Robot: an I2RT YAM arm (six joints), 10 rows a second.
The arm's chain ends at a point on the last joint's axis. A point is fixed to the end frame.
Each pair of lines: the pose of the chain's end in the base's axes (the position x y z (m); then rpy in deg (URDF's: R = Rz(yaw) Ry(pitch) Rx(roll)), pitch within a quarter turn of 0, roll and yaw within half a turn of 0), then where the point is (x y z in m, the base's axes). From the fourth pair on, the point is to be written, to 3 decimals.
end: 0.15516, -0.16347, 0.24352, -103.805, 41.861, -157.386
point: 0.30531 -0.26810 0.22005
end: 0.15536, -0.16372, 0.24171, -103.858, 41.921, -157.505
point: 0.30537 -0.26855 0.21824
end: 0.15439, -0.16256, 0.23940, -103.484, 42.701, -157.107
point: 0.30499 -0.26699 0.21801
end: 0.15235, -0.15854, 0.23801, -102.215, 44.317, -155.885
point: 0.304 -0.262 0.222
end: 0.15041, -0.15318, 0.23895, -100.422, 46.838, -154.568
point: 0.303 -0.257 0.230
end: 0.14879, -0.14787, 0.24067, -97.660, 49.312, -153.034
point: 0.301 -0.253 0.241
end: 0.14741, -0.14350, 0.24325, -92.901, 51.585, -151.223
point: 0.295 -0.253 0.256
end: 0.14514, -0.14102, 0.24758, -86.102, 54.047, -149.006
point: 0.285 -0.258 0.275
